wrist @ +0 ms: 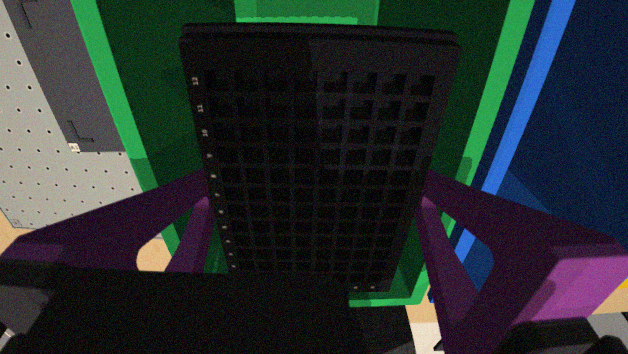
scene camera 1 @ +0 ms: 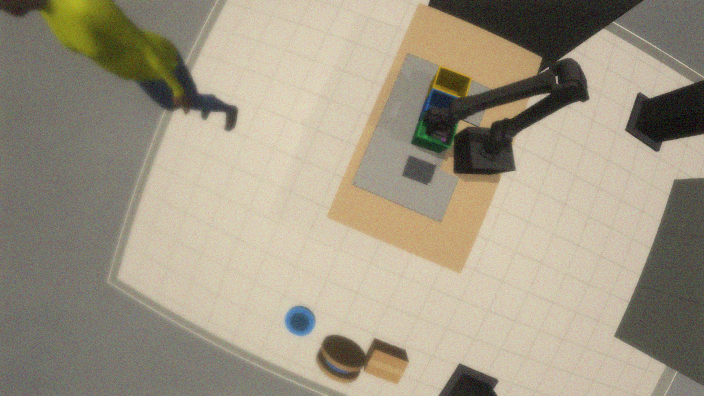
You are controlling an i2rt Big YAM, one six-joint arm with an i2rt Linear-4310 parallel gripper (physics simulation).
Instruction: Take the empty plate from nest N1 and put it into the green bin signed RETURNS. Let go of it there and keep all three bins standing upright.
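The black plate, with rows of empty wells, lies between the purple fingers of my gripper. The gripper is shut on it by its two long sides. The plate is over the opening of the green bin. The fingers cross in front of the bin's side rims, and its near rim shows just beyond the plate's near end. The exact height is hard to tell. The green bin stands upright. Its sign is not readable. A dark flat nest pad lies beside it; its small label is not readable.
The blue bin stands upright close beside the green one, and the yellow bin stands beyond it. The arm's base is close by. A person in a yellow top is at the upper left, away from the table.
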